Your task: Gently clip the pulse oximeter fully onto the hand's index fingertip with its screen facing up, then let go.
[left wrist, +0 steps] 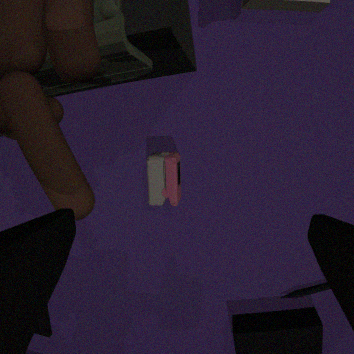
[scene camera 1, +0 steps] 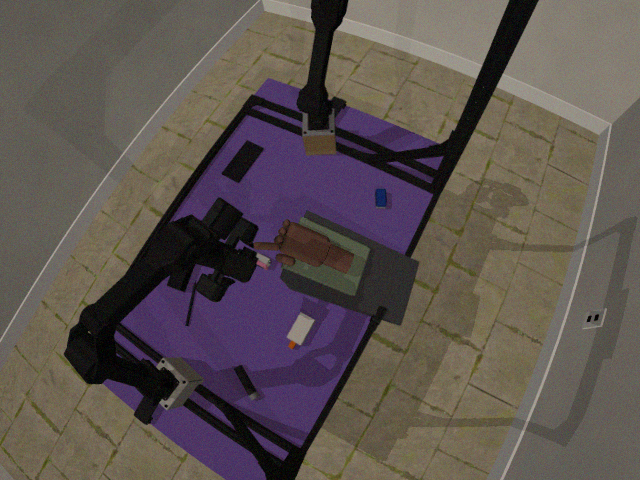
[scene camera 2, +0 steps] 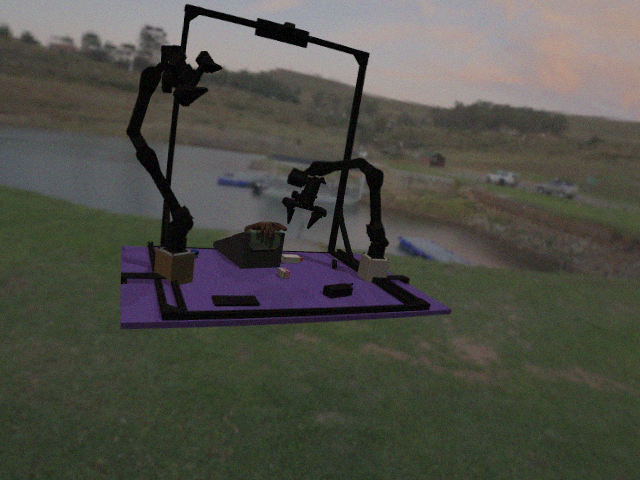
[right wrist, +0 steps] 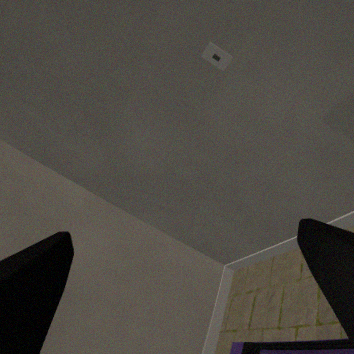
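Observation:
The pulse oximeter, white and pink, lies on its side on the purple table, its dark screen facing sideways to the right in the left wrist view. The brown hand rests on a green pad on a dark wedge; its extended index finger points out past the wedge, beside and above the oximeter. My left gripper is open and empty, high above the table; the oximeter shows between its fingertips in the left wrist view. My right gripper is open, empty and raised far from the table.
The dark wedge carries the green pad. A white box with an orange end, a black cylinder, a thin black pen, a black flat block and a small blue block lie around on the table.

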